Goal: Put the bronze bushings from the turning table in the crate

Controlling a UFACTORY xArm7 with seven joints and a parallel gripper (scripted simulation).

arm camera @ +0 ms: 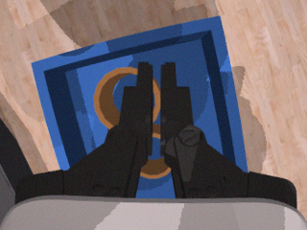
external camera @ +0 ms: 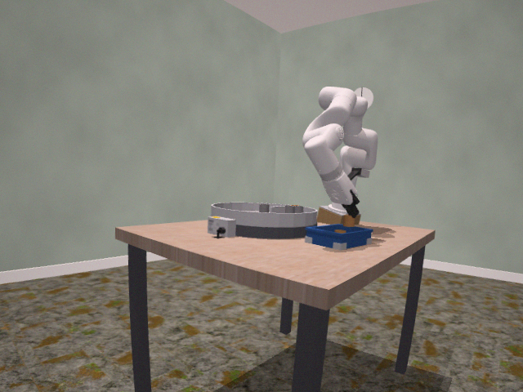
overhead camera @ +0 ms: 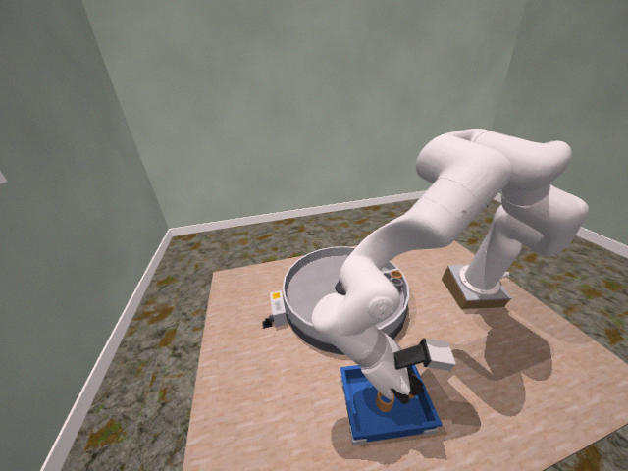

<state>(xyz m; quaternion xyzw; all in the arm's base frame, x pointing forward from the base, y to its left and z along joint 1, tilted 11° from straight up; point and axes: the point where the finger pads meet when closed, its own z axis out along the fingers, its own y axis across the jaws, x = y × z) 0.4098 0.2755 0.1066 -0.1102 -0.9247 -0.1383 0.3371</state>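
Right now my hand is 4 cm short of the blue crate, 2 cm to the left of it and 8 cm above it.
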